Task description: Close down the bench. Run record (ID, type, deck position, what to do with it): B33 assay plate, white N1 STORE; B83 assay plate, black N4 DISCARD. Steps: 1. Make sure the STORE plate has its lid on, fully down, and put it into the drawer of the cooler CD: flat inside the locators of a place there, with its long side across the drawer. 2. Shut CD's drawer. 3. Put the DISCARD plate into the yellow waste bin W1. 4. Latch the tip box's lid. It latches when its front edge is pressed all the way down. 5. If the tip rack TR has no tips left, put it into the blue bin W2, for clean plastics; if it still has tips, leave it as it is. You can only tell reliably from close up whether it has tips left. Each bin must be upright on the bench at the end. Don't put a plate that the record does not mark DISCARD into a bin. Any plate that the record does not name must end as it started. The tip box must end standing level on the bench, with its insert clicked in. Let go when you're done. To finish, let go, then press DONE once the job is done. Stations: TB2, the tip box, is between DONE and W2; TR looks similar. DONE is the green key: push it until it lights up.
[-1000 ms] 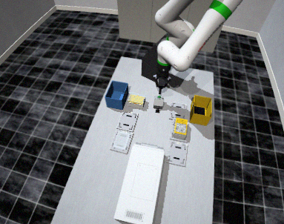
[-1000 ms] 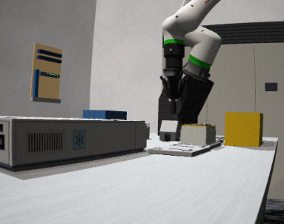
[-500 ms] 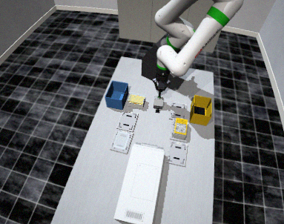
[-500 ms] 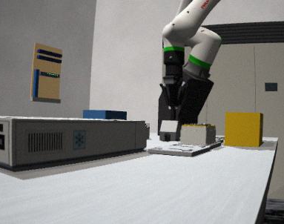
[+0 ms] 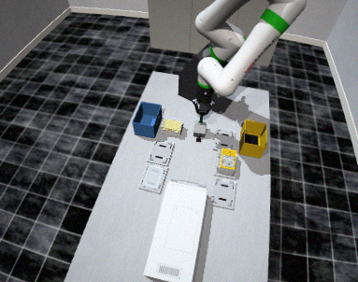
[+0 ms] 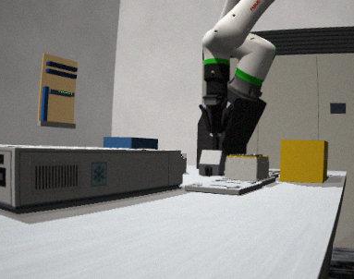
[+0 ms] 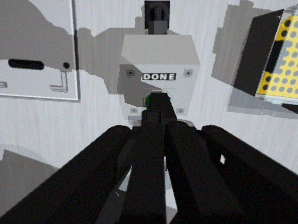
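Right now my hand is 40 mm above the green done key. From my hand the other things lie so: clear tip box lid (160 mm to the right, 60 mm ahead, 50 mm below); yellow-topped tip holder (210 mm ahead, 200 mm to the left, 50 mm below); yellow insert (160 mm to the right, 60 mm below, 60 mm ahead).
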